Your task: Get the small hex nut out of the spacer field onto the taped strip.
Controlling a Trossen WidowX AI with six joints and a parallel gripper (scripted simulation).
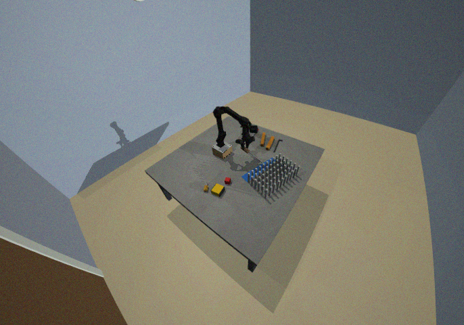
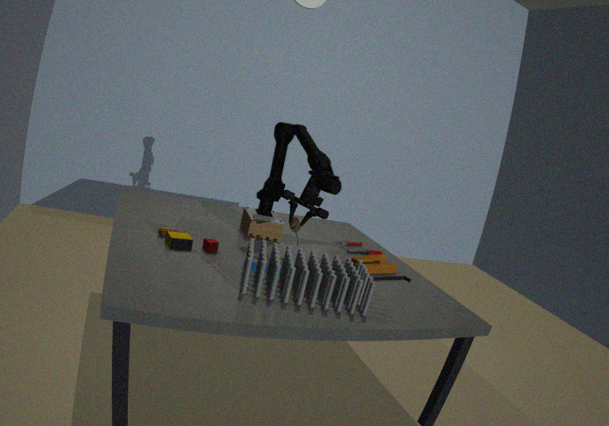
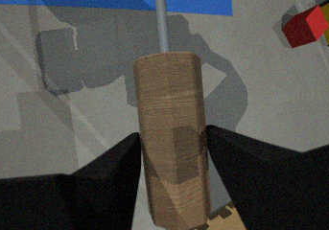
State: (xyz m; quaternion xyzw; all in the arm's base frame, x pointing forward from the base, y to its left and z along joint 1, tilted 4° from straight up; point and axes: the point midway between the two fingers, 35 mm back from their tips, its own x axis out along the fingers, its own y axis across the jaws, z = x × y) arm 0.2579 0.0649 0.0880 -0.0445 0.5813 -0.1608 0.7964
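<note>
My gripper tip is 18 cm short of the blue taped strip and 13 cm above it. Also, from my gripper tip: red cube 31 cm to the right, 11 cm below, 6 cm ahead; yellow block 43 cm to the right, 11 cm below, 7 cm ahead; metal-shafted tool 10 cm ahead, 2 cm to the right.
</note>
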